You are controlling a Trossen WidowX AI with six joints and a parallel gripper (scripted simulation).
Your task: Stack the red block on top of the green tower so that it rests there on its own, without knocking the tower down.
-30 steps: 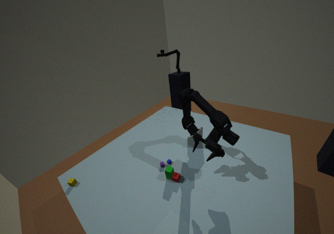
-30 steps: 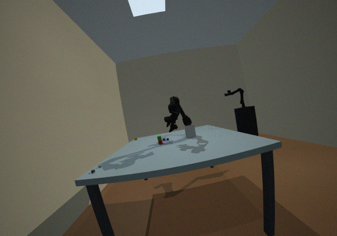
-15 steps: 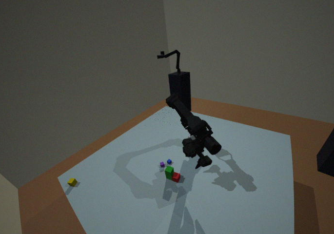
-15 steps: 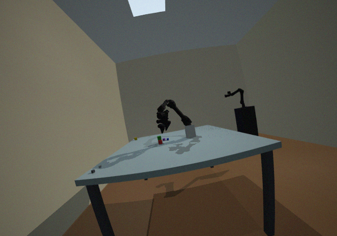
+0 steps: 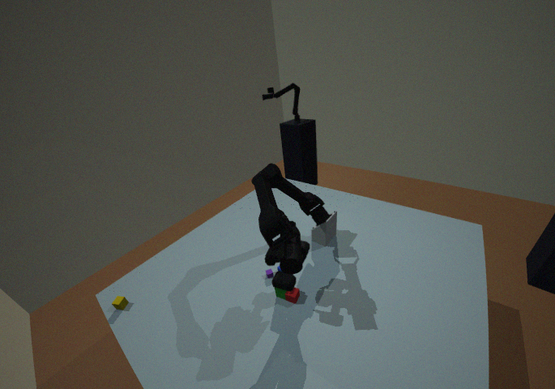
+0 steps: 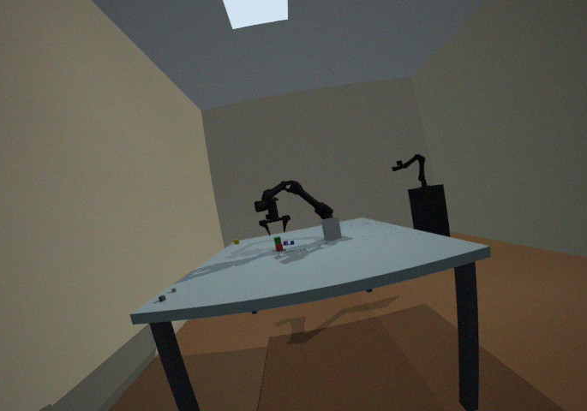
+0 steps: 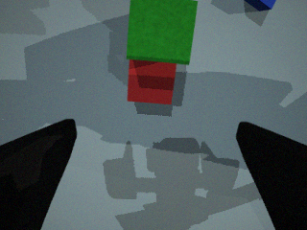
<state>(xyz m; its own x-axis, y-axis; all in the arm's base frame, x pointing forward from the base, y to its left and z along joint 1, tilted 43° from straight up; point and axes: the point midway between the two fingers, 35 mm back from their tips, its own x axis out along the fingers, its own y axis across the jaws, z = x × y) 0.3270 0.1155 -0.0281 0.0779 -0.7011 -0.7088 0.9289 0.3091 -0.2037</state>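
My gripper tip is now 1 cm short of the red block, 1 cm to the left of it and 9 cm above it. From my gripper tip the other things lie so: yellow cube: 50 cm ahead, 49 cm to the right, 9 cm below; then purple cube: 1 cm behind, 15 cm to the right, 9 cm below; then blue cube: 6 cm behind, 13 cm to the right, 9 cm below.
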